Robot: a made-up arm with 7 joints. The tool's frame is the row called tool.
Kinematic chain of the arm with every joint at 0, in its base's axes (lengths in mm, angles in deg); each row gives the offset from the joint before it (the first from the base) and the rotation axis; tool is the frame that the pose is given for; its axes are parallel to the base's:
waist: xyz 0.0 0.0 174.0 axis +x
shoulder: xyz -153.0 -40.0 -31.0 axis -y
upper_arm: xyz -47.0 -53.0 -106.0 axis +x
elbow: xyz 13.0 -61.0 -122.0 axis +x
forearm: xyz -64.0 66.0 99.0 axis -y
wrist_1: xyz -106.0 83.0 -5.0 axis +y
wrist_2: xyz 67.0 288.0 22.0 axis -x
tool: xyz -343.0 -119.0 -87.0
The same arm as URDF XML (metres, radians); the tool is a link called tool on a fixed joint. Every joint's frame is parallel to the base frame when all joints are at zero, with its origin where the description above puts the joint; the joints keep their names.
<robot name="arm">
<link name="base"/>
<link name="link1"/>
<link name="link2"/>
<link name="link3"/>
<link name="link4"/>
<link name="link5"/>
<link name="link6"/>
<link name="link7"/>
<link name="tool"/>
<joint name="waist" type="continuous"><parent link="base"/><child link="link1"/><origin xyz="0.0000 0.0000 0.1740"/><axis xyz="1 0 0"/></joint>
<joint name="shoulder" type="continuous"><parent link="link1"/><child link="link2"/><origin xyz="-0.1530 -0.0400 -0.0310"/><axis xyz="0 -1 0"/></joint>
<joint name="upper_arm" type="continuous"><parent link="link2"/><child link="link3"/><origin xyz="-0.0470 -0.0530 -0.1060"/><axis xyz="1 0 0"/></joint>
<joint name="elbow" type="continuous"><parent link="link3"/><child link="link4"/><origin xyz="0.0130 -0.0610 -0.1220"/><axis xyz="1 0 0"/></joint>
<joint name="forearm" type="continuous"><parent link="link4"/><child link="link5"/><origin xyz="-0.0640 0.0660 0.0990"/><axis xyz="0 -1 0"/></joint>
<joint name="wrist_1" type="continuous"><parent link="link5"/><child link="link6"/><origin xyz="-0.1060 0.0830 -0.0050"/><axis xyz="0 1 0"/></joint>
<joint name="wrist_2" type="continuous"><parent link="link6"/><child link="link7"/><origin xyz="0.0670 0.2880 0.0220"/><axis xyz="-1 0 0"/></joint>
<joint name="tool_joint" type="fixed"><parent link="link7"/><child link="tool"/><origin xyz="-0.3430 -0.1190 -0.0870"/></joint>
</robot>

